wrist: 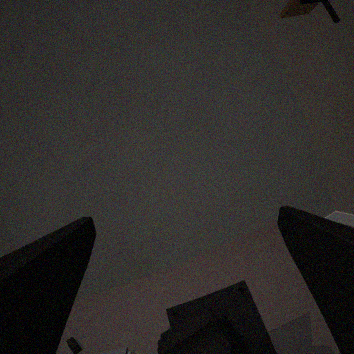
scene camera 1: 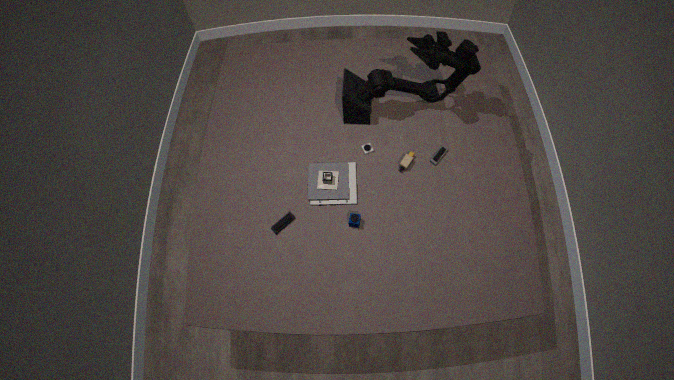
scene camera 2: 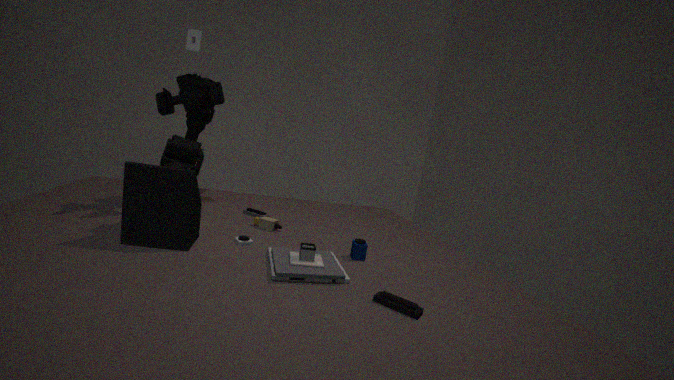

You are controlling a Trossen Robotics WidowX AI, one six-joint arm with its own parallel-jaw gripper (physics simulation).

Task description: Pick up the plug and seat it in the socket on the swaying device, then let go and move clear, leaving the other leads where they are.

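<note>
A cream block with a yellow end and a dark tip (scene camera 1: 407,161) (scene camera 2: 266,223), which looks like the plug, lies on the floor right of the device in the top view. The device is a grey slab (scene camera 1: 342,191) (scene camera 2: 330,272) on a white base (scene camera 1: 353,182), with the slab offset to the left over it in the top view. A small dark-rimmed square socket (scene camera 1: 327,176) (scene camera 2: 308,252) stands upright on its white pad. My gripper (scene camera 1: 410,44) (wrist: 186,221) is open and empty, raised high behind the plug and far from it. The plug and socket do not show in the wrist view.
A blue block (scene camera 1: 354,220) (scene camera 2: 358,251), a black bar (scene camera 1: 283,223) (scene camera 2: 398,305), a white square with a black disc (scene camera 1: 367,148) (scene camera 2: 243,240) and a grey-black piece (scene camera 1: 439,155) (scene camera 2: 255,212) lie around. The black arm base (scene camera 1: 356,105) (scene camera 2: 160,205) stands behind the device.
</note>
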